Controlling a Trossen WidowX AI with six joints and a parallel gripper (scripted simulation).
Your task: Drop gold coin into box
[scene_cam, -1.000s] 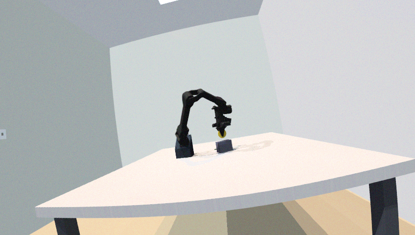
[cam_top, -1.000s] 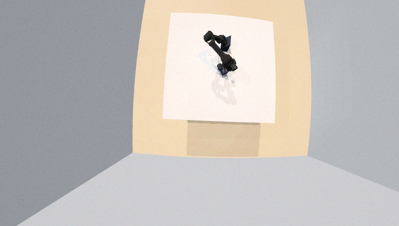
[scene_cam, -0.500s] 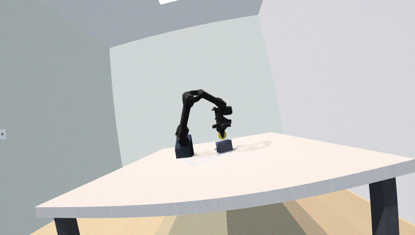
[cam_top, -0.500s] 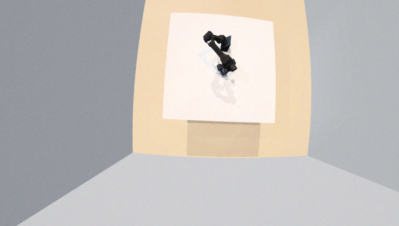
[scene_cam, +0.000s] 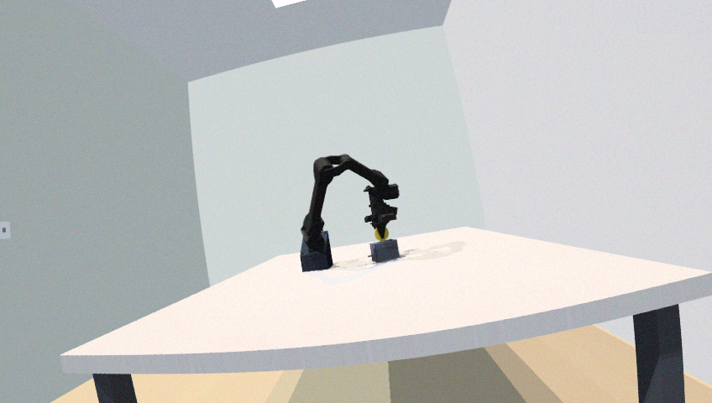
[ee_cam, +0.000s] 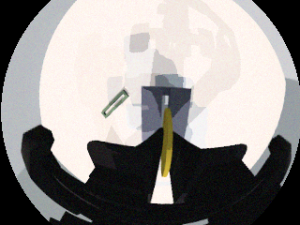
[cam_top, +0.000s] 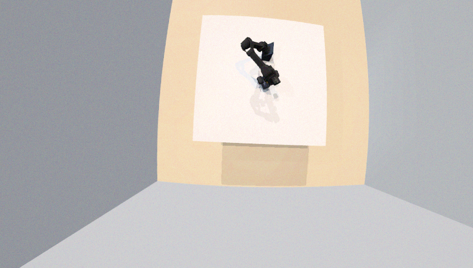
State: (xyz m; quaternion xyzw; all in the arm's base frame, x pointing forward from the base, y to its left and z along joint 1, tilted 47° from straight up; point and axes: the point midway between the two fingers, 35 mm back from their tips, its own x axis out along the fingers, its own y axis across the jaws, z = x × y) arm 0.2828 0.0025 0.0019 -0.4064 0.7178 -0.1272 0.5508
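My gripper tip is 2 cm below the coin.
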